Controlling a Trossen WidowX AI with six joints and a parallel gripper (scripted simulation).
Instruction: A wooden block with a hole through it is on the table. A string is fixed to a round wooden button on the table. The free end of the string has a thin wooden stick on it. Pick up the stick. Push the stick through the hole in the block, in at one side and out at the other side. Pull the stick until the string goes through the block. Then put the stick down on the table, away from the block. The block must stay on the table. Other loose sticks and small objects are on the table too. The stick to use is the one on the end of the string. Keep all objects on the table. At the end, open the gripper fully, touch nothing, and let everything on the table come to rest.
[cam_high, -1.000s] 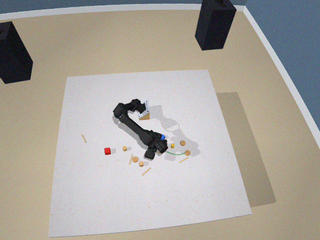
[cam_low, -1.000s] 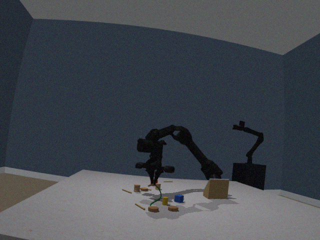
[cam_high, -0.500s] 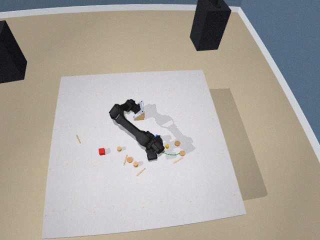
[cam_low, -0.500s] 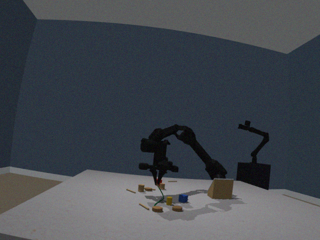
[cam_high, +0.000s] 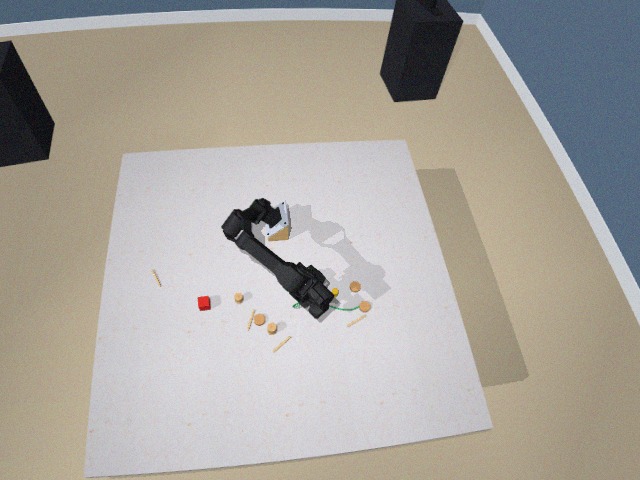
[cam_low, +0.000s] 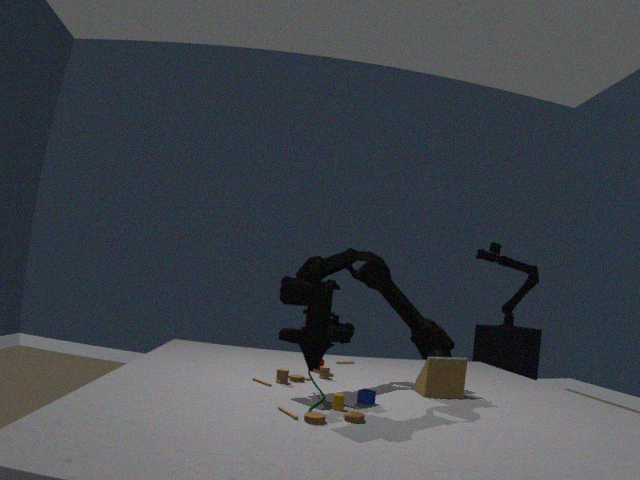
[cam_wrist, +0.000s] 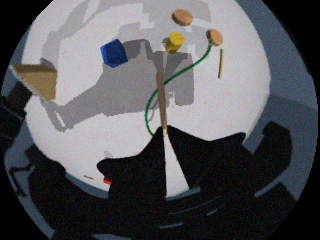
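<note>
Right now the blue cube is 120 mm behind my gripper tip, 70 mm to the left of it and 40 mm below it. From my gripper tip the other things lie so: round wooden button (40 mm ahead, 220 mm to the left, 50 mm below); red cube (80 mm behind, 330 mm to the right, 40 mm below); yellow cylinder (40 mm behind, 130 mm to the left, 40 mm below).
</note>
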